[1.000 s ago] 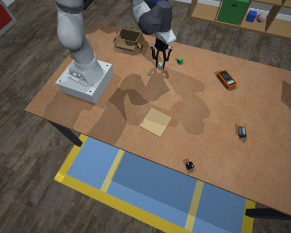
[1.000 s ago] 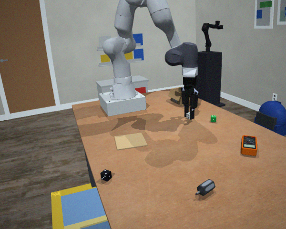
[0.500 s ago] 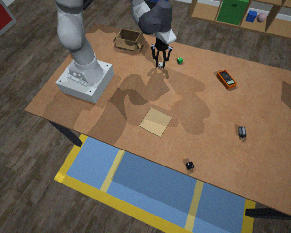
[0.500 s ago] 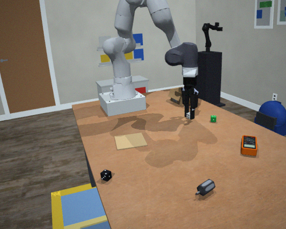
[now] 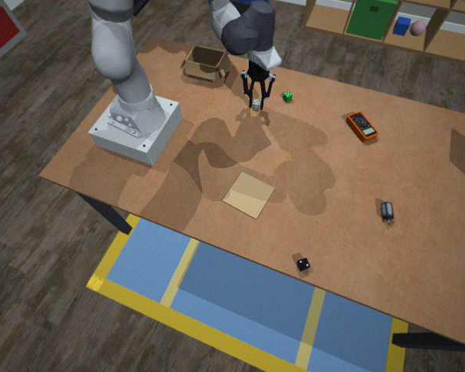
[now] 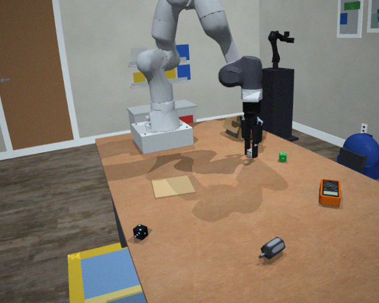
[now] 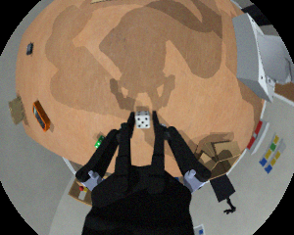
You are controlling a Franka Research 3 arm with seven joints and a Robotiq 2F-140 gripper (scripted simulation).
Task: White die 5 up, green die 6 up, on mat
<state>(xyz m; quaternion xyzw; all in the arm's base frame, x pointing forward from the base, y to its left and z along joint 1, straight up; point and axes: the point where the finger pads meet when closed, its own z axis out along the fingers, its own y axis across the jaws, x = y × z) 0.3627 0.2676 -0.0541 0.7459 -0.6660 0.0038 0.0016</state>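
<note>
The white die is 20 mm below my hand. Round my hand: tan mat (100 mm ahead, 410 mm to the right, 30 mm below); green die (120 mm ahead, 80 mm to the left, 20 mm below); cardboard box (280 mm behind, 140 mm to the left, 10 mm above).
</note>
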